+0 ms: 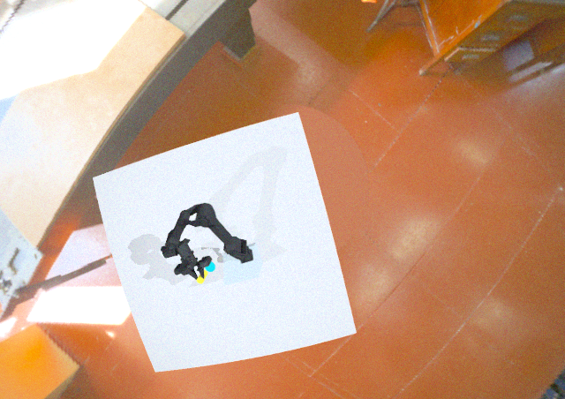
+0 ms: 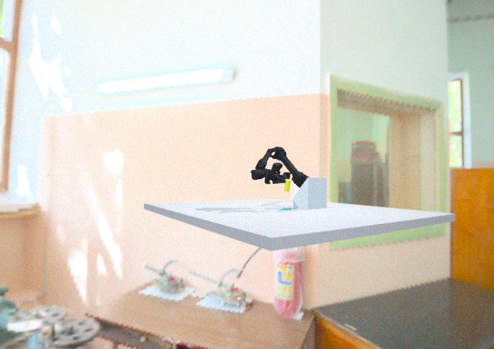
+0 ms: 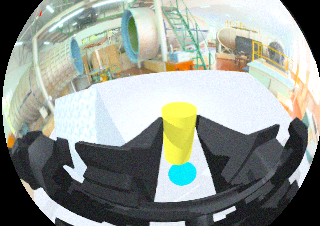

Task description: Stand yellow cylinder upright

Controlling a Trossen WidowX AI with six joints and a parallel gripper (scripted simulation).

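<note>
The cyan circle lies 1 cm ahead of my gripper tip, 1 cm to the right of it and 16 cm below it. From my gripper tip the other things lie so: yellow tall cylinder: 2 cm below.
</note>
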